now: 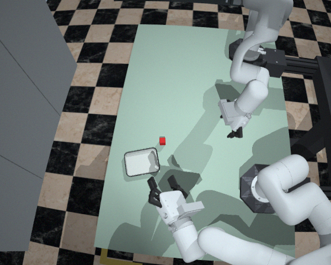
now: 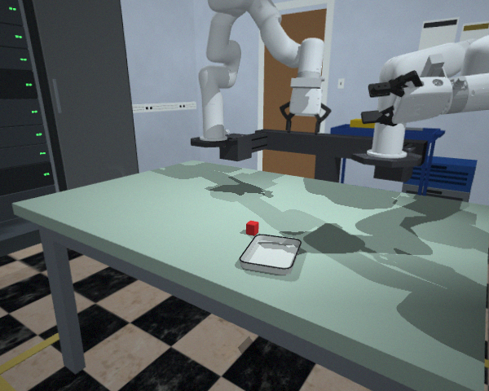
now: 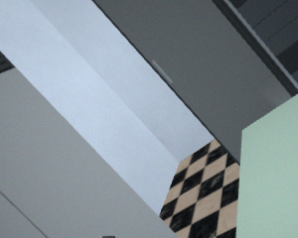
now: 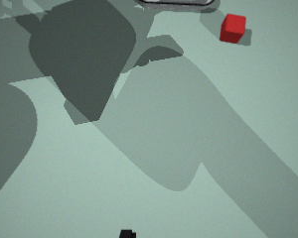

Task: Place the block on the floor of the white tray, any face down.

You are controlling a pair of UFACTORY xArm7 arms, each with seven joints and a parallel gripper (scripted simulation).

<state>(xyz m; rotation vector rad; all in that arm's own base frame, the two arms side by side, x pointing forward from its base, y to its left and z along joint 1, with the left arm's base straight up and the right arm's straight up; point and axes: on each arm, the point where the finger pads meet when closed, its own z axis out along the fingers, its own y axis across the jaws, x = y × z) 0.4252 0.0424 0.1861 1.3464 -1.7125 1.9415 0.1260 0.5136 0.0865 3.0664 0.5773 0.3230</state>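
Note:
Now: the red block 36 cm below my left hand, 29 cm to the right of it and 3 cm ahead of it. The rest, counted from my left hand: white tray 36 cm below, 17 cm to the right, 13 cm ahead.

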